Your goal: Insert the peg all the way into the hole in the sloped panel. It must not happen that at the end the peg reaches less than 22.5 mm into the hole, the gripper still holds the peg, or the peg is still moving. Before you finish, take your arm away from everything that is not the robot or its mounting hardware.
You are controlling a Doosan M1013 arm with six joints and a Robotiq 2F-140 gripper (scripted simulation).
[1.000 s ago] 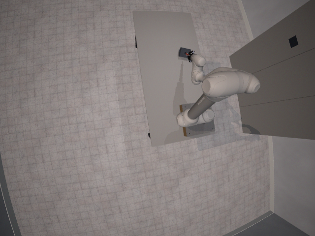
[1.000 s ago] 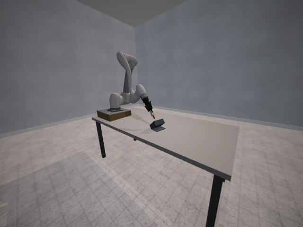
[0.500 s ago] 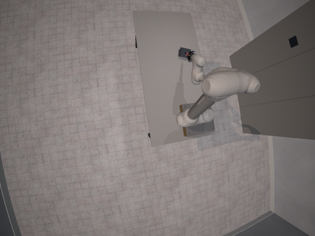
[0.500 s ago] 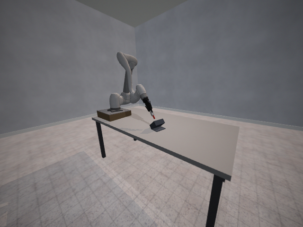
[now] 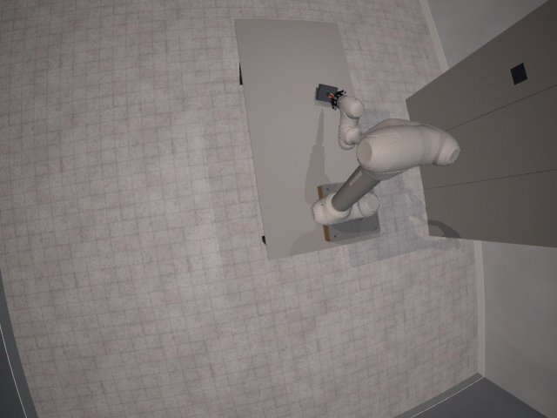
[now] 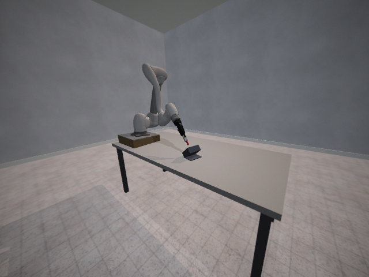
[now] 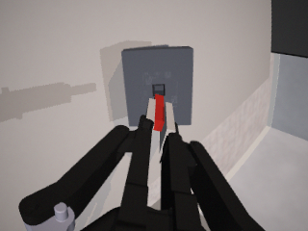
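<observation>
My hand is 20 mm short of the red peg and 30 mm above it.
</observation>
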